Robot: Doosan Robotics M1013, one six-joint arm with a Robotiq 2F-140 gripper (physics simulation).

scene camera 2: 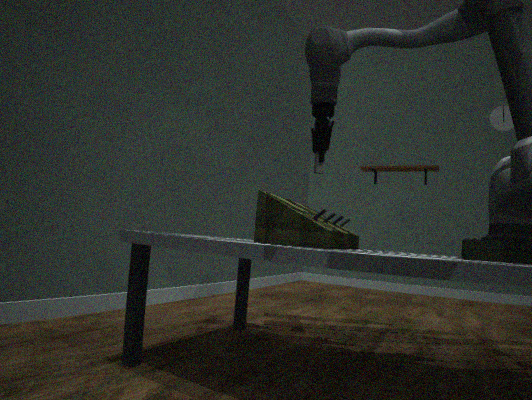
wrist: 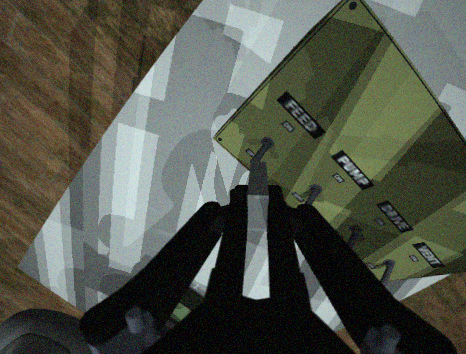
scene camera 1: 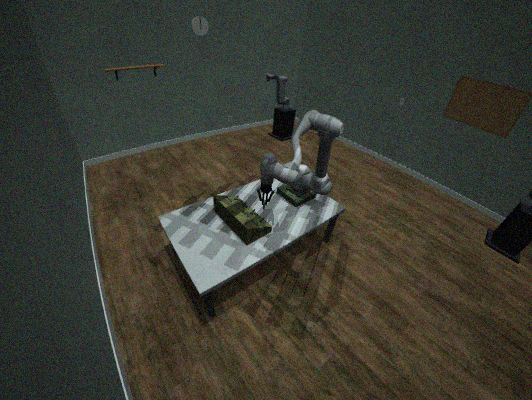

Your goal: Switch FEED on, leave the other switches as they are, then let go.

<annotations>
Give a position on a green sloped switch panel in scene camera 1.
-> At 247,225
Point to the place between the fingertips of my gripper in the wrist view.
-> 258,175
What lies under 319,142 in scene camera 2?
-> My gripper.
</annotations>
